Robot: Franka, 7 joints.
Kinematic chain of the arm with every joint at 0, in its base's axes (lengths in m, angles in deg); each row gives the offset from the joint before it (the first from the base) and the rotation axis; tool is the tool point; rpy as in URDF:
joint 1: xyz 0 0 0.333 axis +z
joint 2: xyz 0 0 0 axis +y
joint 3: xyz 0 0 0.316 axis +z
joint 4: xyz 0.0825 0 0 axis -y
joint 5: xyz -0.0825 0 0.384 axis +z
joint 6: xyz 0 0 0 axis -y
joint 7: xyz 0.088 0 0 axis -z
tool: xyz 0 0 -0.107 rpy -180 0 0
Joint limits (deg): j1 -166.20..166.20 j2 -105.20..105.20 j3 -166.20..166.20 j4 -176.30..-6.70 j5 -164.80..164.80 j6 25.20..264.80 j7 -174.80..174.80
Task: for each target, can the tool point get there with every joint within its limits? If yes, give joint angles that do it. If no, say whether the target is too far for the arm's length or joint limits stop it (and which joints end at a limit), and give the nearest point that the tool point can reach.
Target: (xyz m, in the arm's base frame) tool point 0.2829 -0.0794 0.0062
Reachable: yes | joints -22.97 37.69 5.25 -147.28 140.05 142.02 60.37
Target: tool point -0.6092 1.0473 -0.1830
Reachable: no: too far | nearest point -0.3969 0.6823 -0.0031 | short by 0.459 m
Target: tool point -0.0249 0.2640 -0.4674
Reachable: no: joint limits stop it (at a limit: joint 2) | nearest point -0.0252 0.2670 -0.3606 | short by 0.107 m
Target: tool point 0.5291 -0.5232 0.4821
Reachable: yes | joints 139.73 -67.72 125.40 -32.98 -37.17 230.63 -94.26
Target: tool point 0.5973 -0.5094 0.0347
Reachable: yes | joints -44.44 83.92 14.31 -48.35 44.92 165.36 67.34
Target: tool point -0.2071 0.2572 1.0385
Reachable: yes | joints -39.49 -32.22 89.11 -20.14 49.47 215.20 -58.95
